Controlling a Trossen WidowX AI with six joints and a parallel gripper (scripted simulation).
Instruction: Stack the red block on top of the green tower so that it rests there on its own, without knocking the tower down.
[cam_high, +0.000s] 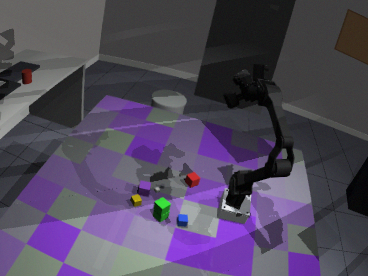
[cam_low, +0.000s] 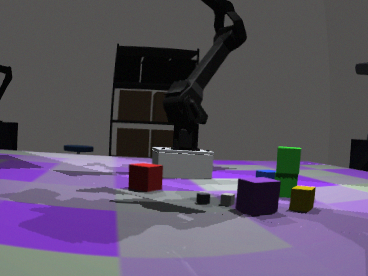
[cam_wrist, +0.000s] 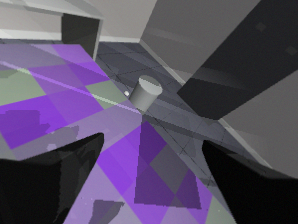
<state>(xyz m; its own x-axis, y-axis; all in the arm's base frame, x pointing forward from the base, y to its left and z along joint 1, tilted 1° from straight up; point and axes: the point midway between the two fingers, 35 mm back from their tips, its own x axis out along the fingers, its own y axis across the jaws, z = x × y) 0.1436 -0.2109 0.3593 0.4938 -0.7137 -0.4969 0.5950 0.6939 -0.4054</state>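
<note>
Right now my gripper tip is 39 cm above the red block, 16 cm to the right of it and 5 cm short of it. From my gripper tip the other things lie so: yellow cube: 39 cm to the left, 39 cm below, 20 cm ahead; then purple cube: 39 cm below, 32 cm to the left, 20 cm ahead; then blue cube: 39 cm to the left, 39 cm below.
</note>
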